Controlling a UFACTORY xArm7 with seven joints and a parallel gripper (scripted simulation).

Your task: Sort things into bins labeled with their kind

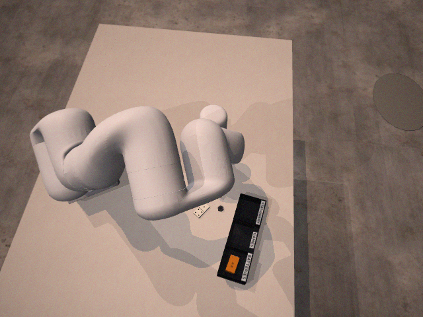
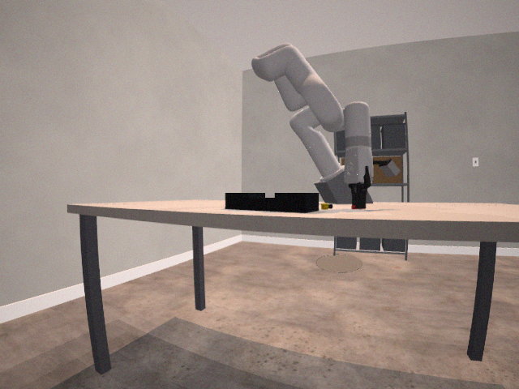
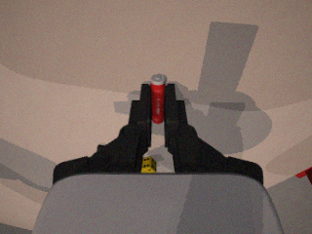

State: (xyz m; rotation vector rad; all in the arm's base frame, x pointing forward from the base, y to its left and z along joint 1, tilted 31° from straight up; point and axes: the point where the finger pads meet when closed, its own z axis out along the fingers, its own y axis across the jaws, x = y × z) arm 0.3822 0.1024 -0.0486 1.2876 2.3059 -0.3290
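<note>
Now: the orange battery 90 mm ahead of my hand, 300 mm to the right of it and 10 mm below it. From my hand the other things lie so: black screw 80 mm to the right, 20 mm below; yellow die 40 mm ahead, 90 mm to the right, 10 mm below; red stick 20 mm below.
</note>
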